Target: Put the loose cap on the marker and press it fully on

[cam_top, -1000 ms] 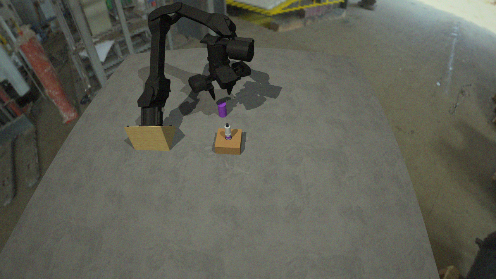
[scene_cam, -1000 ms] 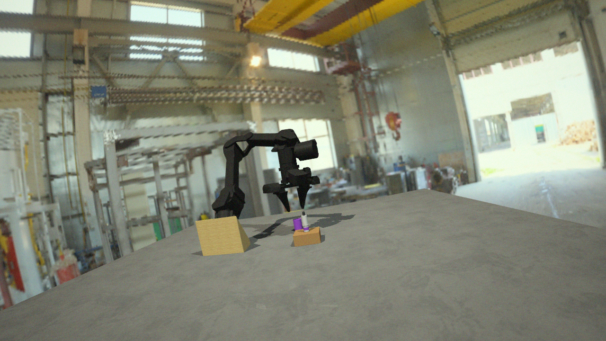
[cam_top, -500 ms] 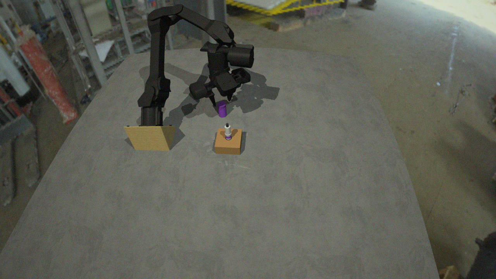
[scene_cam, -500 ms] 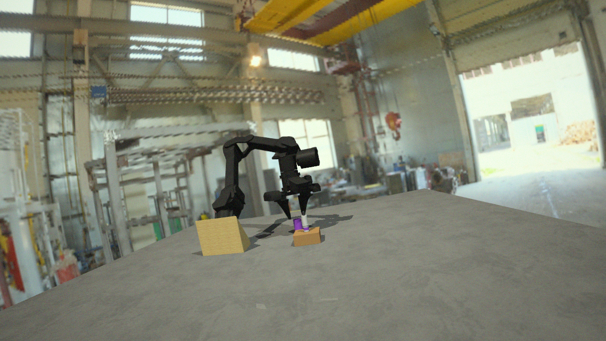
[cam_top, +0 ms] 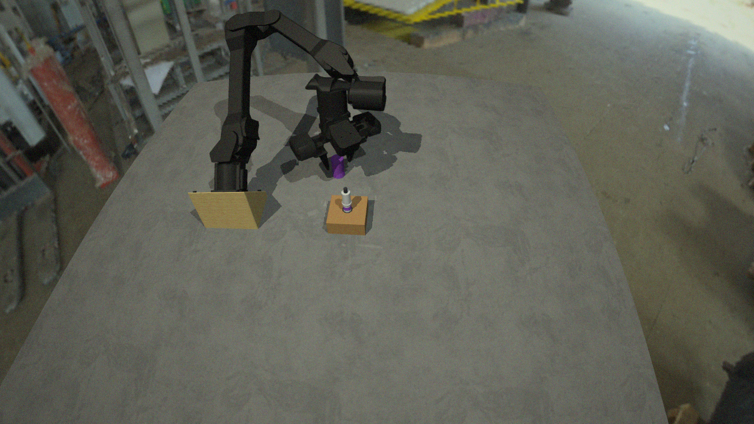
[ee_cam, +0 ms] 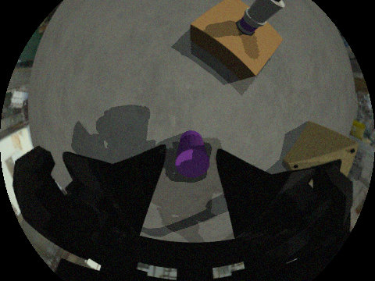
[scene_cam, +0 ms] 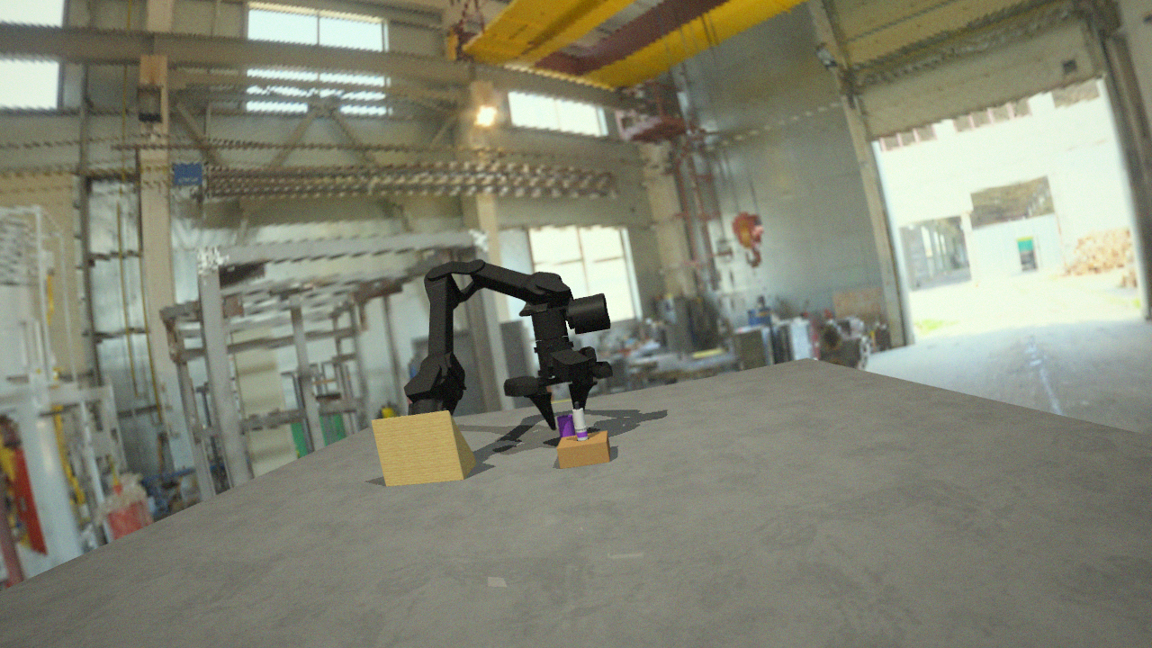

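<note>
The cap is 1 cm below my gripper tip. The rest, counted from my gripper tip: holder block (13 cm to the right, 3 cm ahead, 1 cm below).
</note>
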